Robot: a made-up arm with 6 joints.
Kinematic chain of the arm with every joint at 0, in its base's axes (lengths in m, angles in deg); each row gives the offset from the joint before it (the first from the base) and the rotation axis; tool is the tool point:
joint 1: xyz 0 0 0.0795 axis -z
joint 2: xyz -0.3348 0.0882 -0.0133 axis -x
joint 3: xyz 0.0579 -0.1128 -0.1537 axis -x
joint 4: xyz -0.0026 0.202 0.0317 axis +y
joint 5: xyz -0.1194 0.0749 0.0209 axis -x
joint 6: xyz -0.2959 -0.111 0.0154 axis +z
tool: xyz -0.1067 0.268 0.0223
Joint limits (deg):
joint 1: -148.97..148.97
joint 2: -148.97..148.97
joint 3: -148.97..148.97
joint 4: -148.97..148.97
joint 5: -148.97..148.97
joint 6: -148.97..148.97
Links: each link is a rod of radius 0.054 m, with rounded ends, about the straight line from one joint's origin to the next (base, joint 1, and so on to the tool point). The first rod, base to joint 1, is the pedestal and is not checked.
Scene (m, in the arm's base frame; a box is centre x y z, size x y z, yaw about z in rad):
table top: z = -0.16
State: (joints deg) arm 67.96 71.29 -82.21 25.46 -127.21 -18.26
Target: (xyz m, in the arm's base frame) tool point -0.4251 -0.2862 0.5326
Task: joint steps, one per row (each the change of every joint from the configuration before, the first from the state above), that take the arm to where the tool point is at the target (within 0.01 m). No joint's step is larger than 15 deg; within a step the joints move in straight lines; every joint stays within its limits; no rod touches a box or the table.
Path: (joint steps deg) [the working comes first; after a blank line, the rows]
Joints at the target: 15.67 55.34 -104.61 65.37 -118.35 -11.81
Straight joint move there: clear.

1: -13.07 -3.99 -5.60 9.98 2.21 1.61
2: -13.08 -3.99 -5.60 9.97 2.22 1.62
3: -13.07 -3.98 -5.60 9.98 2.21 1.61
4: -13.07 -3.99 -5.60 9.98 2.22 1.61

